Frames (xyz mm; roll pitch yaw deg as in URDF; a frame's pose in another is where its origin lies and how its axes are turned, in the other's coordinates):
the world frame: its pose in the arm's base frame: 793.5 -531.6 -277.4 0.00 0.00 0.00
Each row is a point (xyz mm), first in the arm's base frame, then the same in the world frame.
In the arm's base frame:
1: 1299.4 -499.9 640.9
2: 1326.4 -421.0 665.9
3: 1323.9 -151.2 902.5
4: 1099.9 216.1 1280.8
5: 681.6 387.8 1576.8
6: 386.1 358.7 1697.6
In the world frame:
1: 505.9 31.7 918.3
2: 532.9 110.6 943.3
3: 530.4 380.4 1179.9
4: 306.4 747.7 1558.2
5: -111.9 919.4 1854.2
6: -407.4 890.3 1975.0

